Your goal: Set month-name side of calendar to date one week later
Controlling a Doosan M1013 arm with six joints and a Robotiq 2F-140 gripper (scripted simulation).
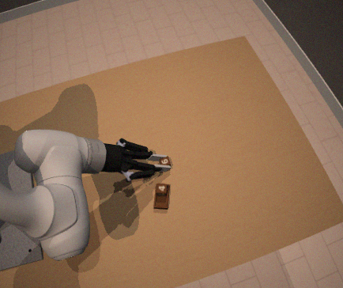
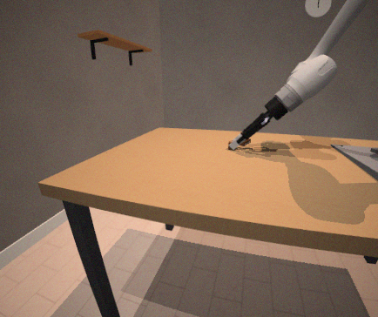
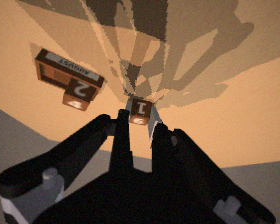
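The tray is 2 cm behind my hand, 10 cm to the right of it and 3 cm below it. Round my hand: cube (2 cm ahead, 2 cm below).
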